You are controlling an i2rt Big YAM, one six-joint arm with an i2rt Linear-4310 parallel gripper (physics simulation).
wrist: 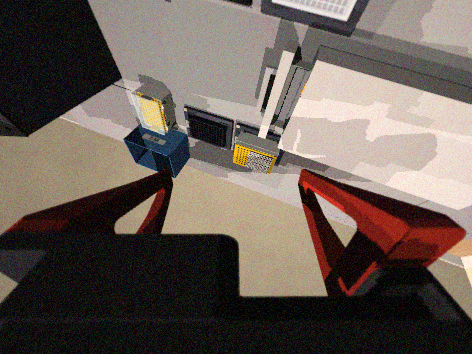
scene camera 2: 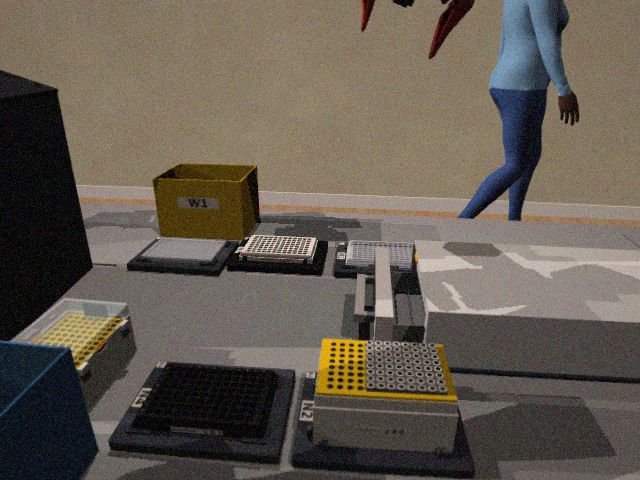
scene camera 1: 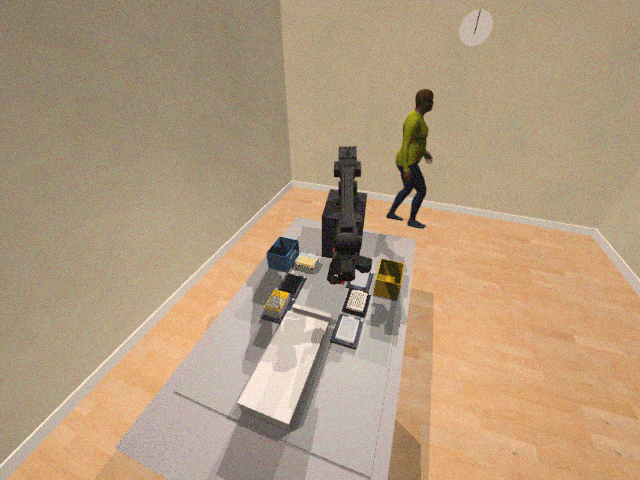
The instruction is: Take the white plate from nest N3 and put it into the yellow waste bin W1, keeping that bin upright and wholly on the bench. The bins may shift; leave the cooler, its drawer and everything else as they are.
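Frame: origin at the arm's base, x ahead, y left, z up, level; millimetres.
Seen in the pictures: gripper, between the fingertips: [wrist: 235,176] [scene camera 2: 397,44] [scene camera 1: 333,272].
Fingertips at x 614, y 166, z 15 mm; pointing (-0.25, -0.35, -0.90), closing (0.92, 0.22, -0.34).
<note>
Pixels of each thing's top centre, then the offset from my fingertips to it. "pt": a spot on its surface instead.
- white plate with dark wells, centre of its top: [scene camera 2: 279,244] [scene camera 1: 357,299] 190 mm back, 65 mm left, 332 mm down
- middle nest, a spot on its surface: [scene camera 2: 321,264] pt 106 mm back, 31 mm left, 346 mm down
- yellow waste bin W1, centre of its top: [scene camera 2: 207,171] [scene camera 1: 390,270] 376 mm back, 183 mm left, 238 mm down
- blue bin, centre of its top: [wrist: 150,160] [scene camera 1: 282,246] 315 mm back, 459 mm right, 238 mm down
- yellow-topped rack, centre of its top: [scene camera 2: 384,363] [wrist: 252,161] [scene camera 1: 276,299] 23 mm ahead, 292 mm right, 281 mm down
- black plate, centre of its top: [scene camera 2: 208,391] [wrist: 206,133] [scene camera 1: 291,282] 151 mm back, 313 mm right, 332 mm down
A white plate with dark wells [scene camera 1: 357,301] [scene camera 2: 279,246] lies flat in the middle nest [scene camera 2: 321,264] of the row beside the yellow bin; the nest's label is not legible. The plate does not show in the wrist view. The yellow waste bin W1 [scene camera 1: 388,283] [scene camera 2: 206,219] stands upright on the bench behind this row. My gripper [scene camera 2: 397,43] [wrist: 235,176] is open and empty, high above the bench. In scene camera 1 its fingers are mostly hidden by the wrist.
The cooler [scene camera 1: 286,361] [scene camera 2: 522,341] [wrist: 370,110] has its drawer front [scene camera 2: 383,297] [wrist: 276,95] out. A blue bin [scene camera 1: 282,255] [scene camera 2: 38,408] [wrist: 175,150], a yellow-topped rack [scene camera 1: 276,301] [scene camera 2: 346,366] [wrist: 260,159] and a black plate [scene camera 1: 292,283] [scene camera 2: 206,397] [wrist: 207,129] stand opposite W1's row.
</note>
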